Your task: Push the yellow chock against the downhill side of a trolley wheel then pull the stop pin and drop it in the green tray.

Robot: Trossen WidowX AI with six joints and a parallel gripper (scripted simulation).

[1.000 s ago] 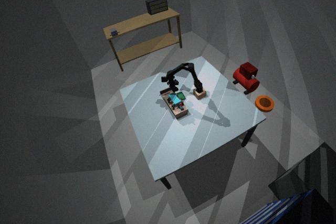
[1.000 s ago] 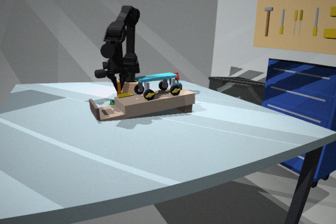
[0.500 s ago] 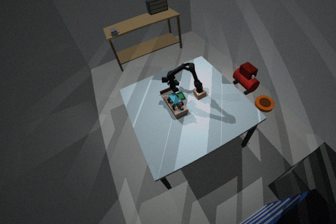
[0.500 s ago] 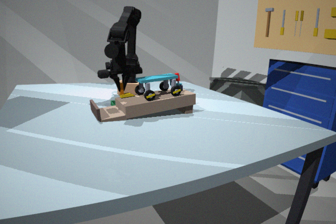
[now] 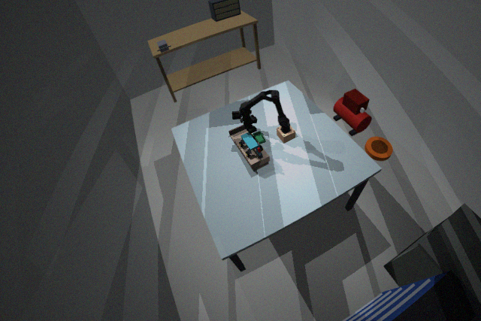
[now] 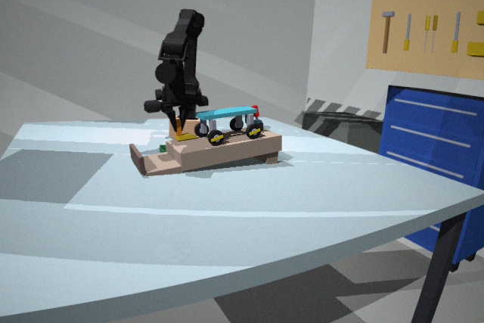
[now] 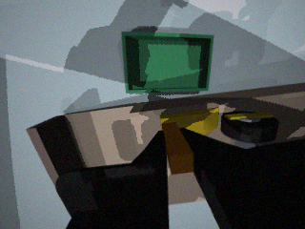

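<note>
My gripper tip is 25 cm to the right of the red-headed stop pin, 6 cm short of it and 5 cm below it. The rest, counted from my gripper tip: green tray (10 cm below, 6 cm behind, 3 cm to the left); tan ramp (12 cm to the left, 7 cm ahead, 4 cm below); yellow chock (2 cm to the left, 1 cm below).
</note>
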